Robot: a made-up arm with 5 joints.
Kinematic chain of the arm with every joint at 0, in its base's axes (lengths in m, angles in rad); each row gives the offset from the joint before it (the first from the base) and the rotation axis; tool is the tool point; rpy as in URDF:
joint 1: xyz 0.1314 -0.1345 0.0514 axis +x
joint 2: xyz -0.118 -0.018 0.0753 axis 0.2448 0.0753 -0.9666
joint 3: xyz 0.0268 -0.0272 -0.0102 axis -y
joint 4: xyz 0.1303 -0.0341 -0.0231 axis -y
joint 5: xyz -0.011 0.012 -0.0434 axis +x
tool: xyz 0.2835 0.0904 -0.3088 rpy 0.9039 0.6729 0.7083
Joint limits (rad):
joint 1: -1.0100..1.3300
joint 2: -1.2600..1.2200
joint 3: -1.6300..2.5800
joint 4: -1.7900..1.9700
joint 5: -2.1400..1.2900
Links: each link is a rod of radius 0.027 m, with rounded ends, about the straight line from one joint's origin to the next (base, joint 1, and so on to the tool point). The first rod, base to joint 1, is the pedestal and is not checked.
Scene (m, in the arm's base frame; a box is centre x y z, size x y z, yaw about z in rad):
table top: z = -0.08
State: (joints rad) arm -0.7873 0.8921 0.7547 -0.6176 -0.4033
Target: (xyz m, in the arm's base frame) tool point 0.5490 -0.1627 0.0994
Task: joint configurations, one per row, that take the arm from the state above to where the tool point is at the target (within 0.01 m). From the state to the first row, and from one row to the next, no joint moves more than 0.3 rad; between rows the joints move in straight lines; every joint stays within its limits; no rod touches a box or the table.
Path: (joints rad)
1: -0.8019 0.6573 0.8341 -0.5512 -0.2504
2: -0.8166 0.4224 0.9134 -0.4848 -0.0975
3: -0.8312 0.1876 0.9928 -0.4184 0.0555

